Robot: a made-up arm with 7 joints.
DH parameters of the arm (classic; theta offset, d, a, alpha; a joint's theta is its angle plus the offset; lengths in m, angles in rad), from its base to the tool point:
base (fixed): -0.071 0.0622 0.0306 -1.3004
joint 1: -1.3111 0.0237 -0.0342 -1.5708
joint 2: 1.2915 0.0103 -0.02 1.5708
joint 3: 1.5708 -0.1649 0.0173 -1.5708
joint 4: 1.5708 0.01 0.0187 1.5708
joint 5: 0 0.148 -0.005 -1.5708
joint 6: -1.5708 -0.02 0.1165 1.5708
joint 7: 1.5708 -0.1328 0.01 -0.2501
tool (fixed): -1.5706 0.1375 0 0
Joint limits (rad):
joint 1: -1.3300..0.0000
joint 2: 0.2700..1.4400
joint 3: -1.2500..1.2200
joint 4: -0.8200..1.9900
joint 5: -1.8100..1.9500
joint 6: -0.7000..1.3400
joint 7: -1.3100..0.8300
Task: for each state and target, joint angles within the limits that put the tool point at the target. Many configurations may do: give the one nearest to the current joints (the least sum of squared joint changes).
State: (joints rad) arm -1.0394 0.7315 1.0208 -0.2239 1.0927 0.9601 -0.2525
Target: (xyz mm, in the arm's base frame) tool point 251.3 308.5 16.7
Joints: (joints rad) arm -0.9738 0.4994 1.0288 0.1547 0.9861 0.9229 -0.2440
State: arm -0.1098 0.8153 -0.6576 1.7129 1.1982 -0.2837 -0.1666
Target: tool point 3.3 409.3 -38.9
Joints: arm -0.2032 1.2440 -0.7314 1.8529 1.2059 -0.2091 -0.1365
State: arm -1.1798 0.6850 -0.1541 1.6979 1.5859 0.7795 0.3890
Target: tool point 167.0 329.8 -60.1
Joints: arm -1.1008 0.9075 -0.1384 1.9900 1.4845 1.1203 0.4172
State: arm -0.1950 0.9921 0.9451 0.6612 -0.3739 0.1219 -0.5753
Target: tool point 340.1 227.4 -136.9
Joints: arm -0.6697 0.4022 0.5334 0.6603 -0.4044 0.1924 -0.5663
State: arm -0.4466 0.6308 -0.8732 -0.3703 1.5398 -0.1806 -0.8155
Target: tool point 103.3 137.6 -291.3
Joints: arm -0.0632 0.9699 -0.9728 0.3818 1.6244 -0.1895 -0.8706
